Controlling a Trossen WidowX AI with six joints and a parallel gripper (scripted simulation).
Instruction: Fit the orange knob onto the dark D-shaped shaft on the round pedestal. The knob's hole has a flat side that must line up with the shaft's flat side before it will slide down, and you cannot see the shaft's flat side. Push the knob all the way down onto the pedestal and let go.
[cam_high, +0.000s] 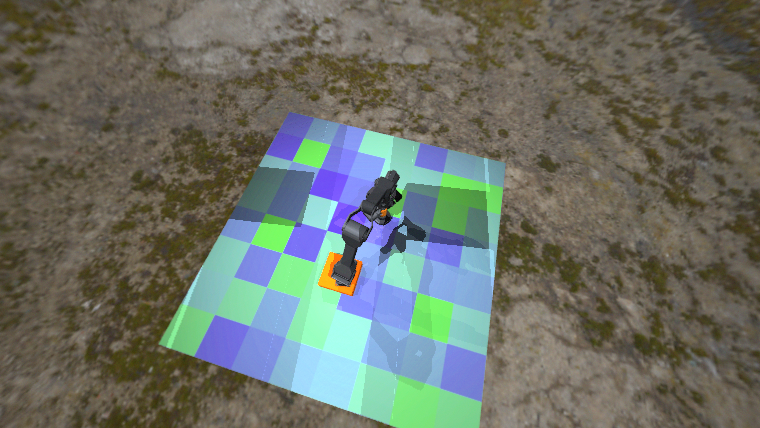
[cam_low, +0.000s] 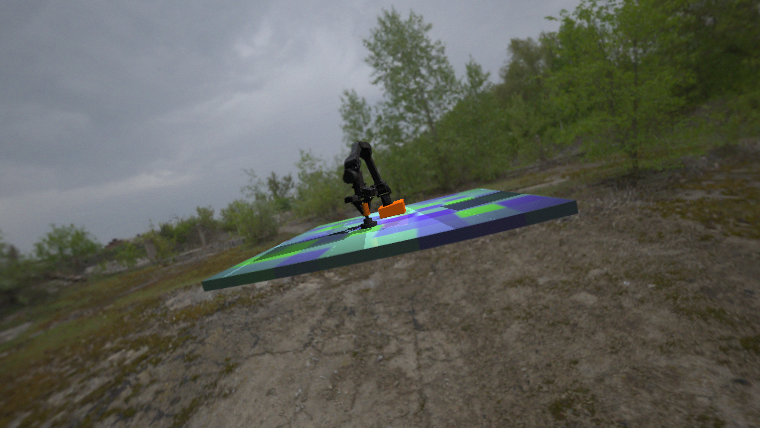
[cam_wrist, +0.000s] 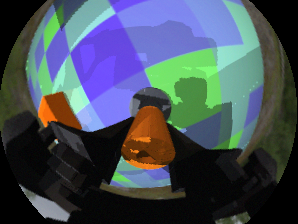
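The orange knob lies 20 mm above my gripper tip. Round my gripper tip: round pedestal 40 mm below.
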